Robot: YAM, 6 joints.
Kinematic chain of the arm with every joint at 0, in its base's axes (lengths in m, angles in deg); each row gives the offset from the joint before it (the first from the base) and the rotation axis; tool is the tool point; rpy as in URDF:
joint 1: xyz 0 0 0.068 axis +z
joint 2: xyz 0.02 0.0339 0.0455 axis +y
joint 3: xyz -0.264 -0.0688 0 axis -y
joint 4: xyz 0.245 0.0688 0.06 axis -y
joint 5: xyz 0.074 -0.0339 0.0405 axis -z
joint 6: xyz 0.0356 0 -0.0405 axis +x
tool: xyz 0 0 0 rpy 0 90 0
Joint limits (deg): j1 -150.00..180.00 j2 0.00..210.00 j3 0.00..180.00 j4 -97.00..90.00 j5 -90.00..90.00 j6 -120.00..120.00
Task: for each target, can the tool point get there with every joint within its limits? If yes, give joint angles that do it. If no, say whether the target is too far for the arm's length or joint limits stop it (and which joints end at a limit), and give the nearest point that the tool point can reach.
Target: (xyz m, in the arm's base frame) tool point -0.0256 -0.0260 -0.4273
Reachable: no: joint limits stop it (at a limit: joint 2) | nearest point -0.0575 -0.0584 -0.3397 | short by 0.099 m
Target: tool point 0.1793 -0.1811 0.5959
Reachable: yes | joints -37.93 88.01 106.65 52.22 66.33 34.14
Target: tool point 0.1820 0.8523 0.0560
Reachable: no: too far | nearest point 0.1346 0.6302 0.0713 | short by 0.228 m
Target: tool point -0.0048 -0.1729 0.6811
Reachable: yes | joints 79.62 58.51 148.61 -4.40 47.88 49.49
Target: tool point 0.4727 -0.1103 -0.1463
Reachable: yes | joints -15.88 173.76 107.45 5.37 -40.80 84.18
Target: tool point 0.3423 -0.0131 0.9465
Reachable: no: too far | nearest point 0.2458 -0.0094 0.6971 | short by 0.267 m
